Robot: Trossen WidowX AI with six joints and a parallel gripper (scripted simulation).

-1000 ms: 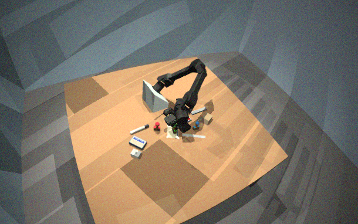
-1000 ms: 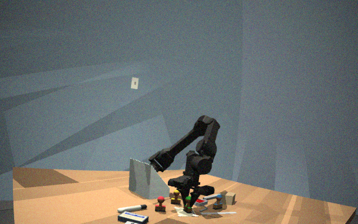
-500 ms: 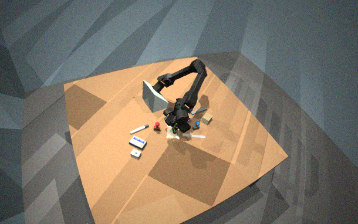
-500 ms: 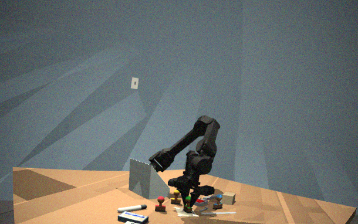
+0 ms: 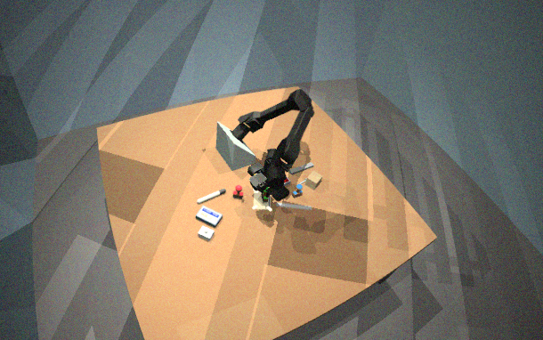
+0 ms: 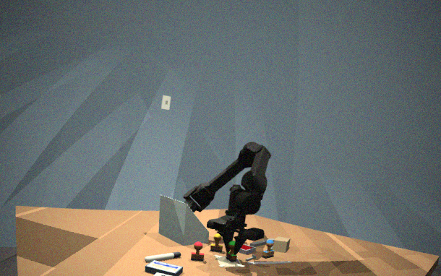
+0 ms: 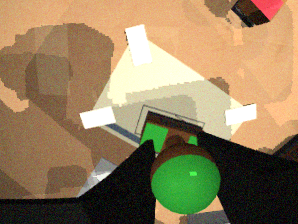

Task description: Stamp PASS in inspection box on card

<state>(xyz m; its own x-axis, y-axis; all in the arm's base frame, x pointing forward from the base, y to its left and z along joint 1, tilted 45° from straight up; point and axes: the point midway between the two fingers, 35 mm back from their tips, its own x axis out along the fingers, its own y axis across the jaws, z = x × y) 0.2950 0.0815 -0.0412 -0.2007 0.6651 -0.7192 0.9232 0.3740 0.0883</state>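
Now: the white card 10 mm to the right of my gripper tip and 30 mm below it. The rest, counted from my gripper tip: red-knobbed stamp: 40 mm behind, 100 mm to the right, 10 mm below; yellow-knobbed stamp: 110 mm behind, 10 mm to the left, 10 mm below; green-knobbed stamp: right at my gripper tip.
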